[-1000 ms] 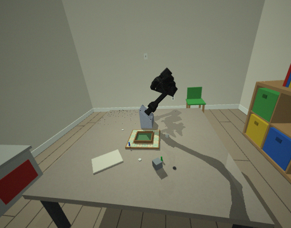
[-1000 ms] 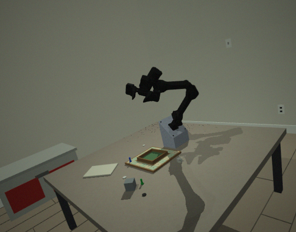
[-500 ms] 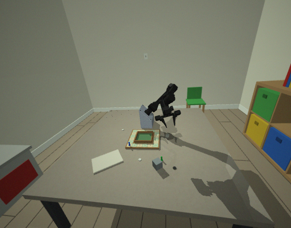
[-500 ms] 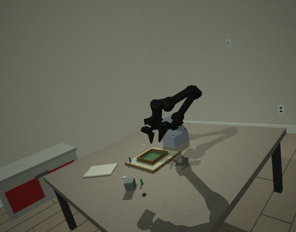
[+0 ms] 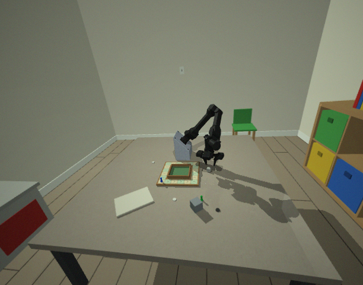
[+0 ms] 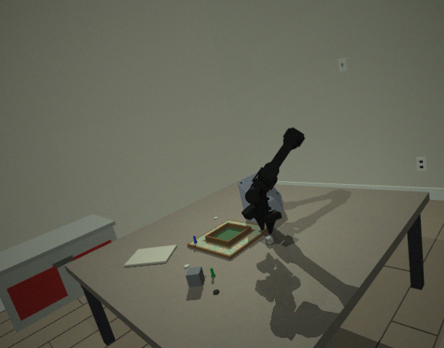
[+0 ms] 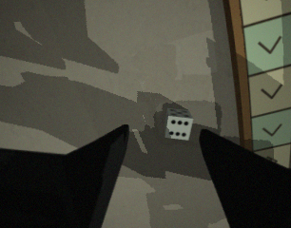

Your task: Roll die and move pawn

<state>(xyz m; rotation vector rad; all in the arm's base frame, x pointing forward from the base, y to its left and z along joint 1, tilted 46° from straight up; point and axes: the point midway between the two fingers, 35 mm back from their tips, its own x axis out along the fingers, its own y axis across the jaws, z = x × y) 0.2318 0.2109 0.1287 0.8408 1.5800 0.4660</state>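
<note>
Right now my gripper tip is 50 mm above the white die, 20 mm past it and 10 mm to the left of it. The rest, counted from my gripper tip: grey block: 340 mm ahead, 50 mm to the right, 40 mm below; then black disc: 340 mm ahead, 60 mm to the left, 60 mm below; then green pawn: 280 mm ahead, 40 mm below, 30 mm to the right.
</note>
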